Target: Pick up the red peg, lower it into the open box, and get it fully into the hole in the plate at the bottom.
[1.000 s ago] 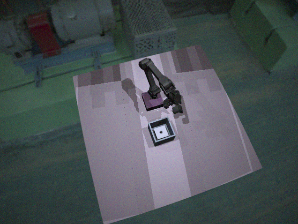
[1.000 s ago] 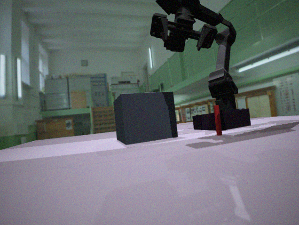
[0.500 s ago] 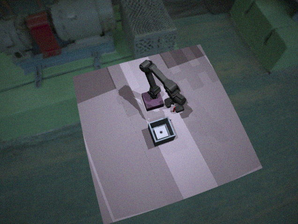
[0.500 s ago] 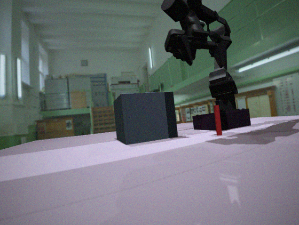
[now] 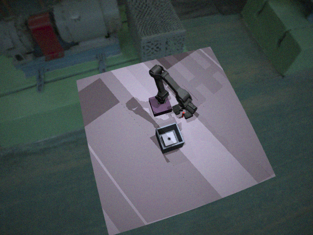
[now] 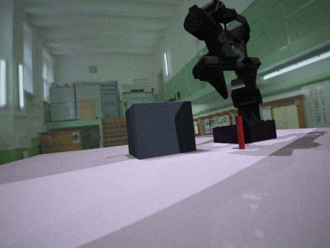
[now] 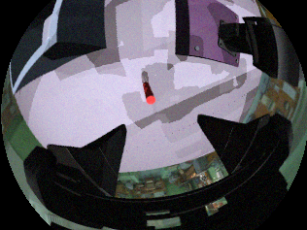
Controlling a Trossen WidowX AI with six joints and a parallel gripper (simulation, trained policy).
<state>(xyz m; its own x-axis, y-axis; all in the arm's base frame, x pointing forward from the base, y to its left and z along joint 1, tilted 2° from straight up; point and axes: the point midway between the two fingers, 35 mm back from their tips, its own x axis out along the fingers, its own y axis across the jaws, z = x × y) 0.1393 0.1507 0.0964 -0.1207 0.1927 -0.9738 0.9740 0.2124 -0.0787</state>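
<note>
The red peg lies 1 cm ahead of my gripper tip, 1 cm to the right of it and 9 cm below it. Also, from my gripper tip: plate: 19 cm ahead, 15 cm to the right, 8 cm below.
</note>
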